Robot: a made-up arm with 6 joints.
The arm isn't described. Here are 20 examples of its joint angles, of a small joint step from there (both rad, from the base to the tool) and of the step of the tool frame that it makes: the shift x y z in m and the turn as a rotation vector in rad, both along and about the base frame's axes.
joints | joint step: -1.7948 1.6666 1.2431 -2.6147 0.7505 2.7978 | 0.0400 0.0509 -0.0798 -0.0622 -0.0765 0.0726
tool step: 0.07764 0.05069 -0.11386 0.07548 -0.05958 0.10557
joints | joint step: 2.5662 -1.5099 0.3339 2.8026 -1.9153 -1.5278 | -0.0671 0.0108 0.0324 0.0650 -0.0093 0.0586
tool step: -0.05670 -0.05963 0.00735 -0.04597 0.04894 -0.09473
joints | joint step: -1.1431 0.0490 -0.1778 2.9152 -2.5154 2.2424 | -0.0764 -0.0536 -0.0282 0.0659 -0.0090 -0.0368
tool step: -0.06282 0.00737 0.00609 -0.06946 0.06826 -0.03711
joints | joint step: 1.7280 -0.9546 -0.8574 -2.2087 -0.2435 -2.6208 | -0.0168 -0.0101 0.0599 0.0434 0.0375 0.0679
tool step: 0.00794 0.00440 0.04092 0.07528 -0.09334 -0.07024
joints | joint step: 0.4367 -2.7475 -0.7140 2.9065 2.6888 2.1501 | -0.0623 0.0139 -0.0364 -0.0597 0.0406 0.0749
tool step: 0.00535 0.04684 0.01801 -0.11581 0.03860 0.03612
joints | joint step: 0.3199 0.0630 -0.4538 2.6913 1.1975 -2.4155 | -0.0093 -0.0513 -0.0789 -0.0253 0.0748 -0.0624
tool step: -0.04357 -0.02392 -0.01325 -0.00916 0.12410 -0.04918
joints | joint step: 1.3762 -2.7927 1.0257 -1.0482 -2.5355 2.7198 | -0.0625 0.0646 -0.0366 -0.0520 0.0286 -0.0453
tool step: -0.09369 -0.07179 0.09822 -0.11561 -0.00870 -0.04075
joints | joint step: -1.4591 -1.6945 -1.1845 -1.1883 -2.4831 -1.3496 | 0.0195 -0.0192 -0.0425 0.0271 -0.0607 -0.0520
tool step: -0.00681 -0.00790 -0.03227 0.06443 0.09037 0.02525
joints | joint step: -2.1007 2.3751 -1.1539 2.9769 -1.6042 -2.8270 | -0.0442 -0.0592 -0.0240 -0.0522 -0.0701 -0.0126
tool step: -0.01622 -0.02947 0.00162 -0.06569 0.09626 -0.02471
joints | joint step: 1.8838 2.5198 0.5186 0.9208 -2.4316 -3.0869 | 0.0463 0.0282 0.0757 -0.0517 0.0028 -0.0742
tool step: -0.01256 0.01190 -0.01800 0.09011 0.00601 0.06154
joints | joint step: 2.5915 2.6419 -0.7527 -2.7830 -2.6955 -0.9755 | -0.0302 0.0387 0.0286 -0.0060 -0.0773 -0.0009
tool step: 0.01316 -0.01958 -0.00977 0.04343 0.04616 -0.05521
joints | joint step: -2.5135 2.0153 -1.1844 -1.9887 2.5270 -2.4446 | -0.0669 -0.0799 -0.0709 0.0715 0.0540 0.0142
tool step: -0.03651 -0.00164 0.06364 -0.04110 -0.05007 -0.02297
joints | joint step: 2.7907 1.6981 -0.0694 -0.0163 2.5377 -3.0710 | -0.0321 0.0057 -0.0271 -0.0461 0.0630 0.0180
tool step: 0.04661 0.00587 0.00263 0.03393 0.01888 -0.08934
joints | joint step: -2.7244 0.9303 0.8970 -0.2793 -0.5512 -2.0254 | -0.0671 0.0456 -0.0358 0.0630 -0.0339 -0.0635
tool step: -0.03894 0.09341 -0.07983 0.05637 -0.10953 -0.09107
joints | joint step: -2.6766 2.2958 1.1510 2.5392 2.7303 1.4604 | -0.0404 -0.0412 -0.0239 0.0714 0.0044 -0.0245
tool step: -0.04229 0.01938 0.02933 0.03689 0.02682 0.04229
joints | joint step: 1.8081 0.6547 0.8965 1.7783 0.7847 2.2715 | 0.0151 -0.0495 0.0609 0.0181 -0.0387 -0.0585
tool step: -0.00095 -0.08499 0.09695 0.06786 0.05473 -0.02232
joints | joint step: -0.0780 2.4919 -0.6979 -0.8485 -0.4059 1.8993 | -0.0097 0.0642 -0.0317 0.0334 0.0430 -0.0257
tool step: -0.02575 -0.00111 0.03248 0.01928 0.07270 0.02749
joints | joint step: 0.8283 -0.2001 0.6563 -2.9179 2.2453 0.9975 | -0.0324 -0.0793 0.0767 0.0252 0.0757 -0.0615
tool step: -0.09273 -0.11271 0.05607 0.07578 -0.05558 -0.12242
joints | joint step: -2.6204 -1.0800 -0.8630 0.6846 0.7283 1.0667 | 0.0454 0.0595 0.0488 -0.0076 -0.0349 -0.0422
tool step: -0.03360 -0.01603 0.03653 -0.00468 -0.06728 0.05314
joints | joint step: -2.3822 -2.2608 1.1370 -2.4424 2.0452 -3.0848 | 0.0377 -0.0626 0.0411 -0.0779 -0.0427 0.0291
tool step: -0.06153 -0.00054 -0.13221 -0.03374 0.13703 -0.03455
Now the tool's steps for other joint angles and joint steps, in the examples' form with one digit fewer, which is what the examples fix.
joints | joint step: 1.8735 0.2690 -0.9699 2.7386 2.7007 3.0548 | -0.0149 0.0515 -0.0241 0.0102 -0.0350 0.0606
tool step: 0.0094 -0.0055 -0.0362 -0.0384 0.0129 -0.0539
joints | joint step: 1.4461 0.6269 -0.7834 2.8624 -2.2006 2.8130 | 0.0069 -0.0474 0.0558 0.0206 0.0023 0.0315
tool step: -0.0019 0.0348 0.0448 0.0906 -0.0351 0.0039
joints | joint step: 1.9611 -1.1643 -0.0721 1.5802 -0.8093 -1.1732 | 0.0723 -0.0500 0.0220 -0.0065 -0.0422 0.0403
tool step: 0.0765 -0.0442 -0.0318 0.0265 0.0444 0.0354
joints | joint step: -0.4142 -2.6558 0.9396 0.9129 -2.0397 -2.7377 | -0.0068 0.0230 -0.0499 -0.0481 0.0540 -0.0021
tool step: -0.0505 0.0212 0.0606 -0.0092 0.0450 -0.0632
